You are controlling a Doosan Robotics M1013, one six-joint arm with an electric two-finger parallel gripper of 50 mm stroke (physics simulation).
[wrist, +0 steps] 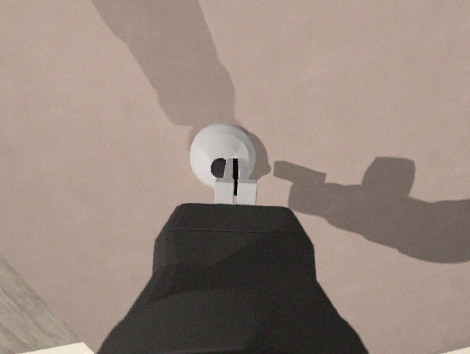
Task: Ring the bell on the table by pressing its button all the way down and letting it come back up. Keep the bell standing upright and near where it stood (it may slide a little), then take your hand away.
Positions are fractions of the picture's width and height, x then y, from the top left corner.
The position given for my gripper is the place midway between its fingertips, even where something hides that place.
Observation:
I see my gripper (0.50, 0.48) and a bell (0.47, 0.40).

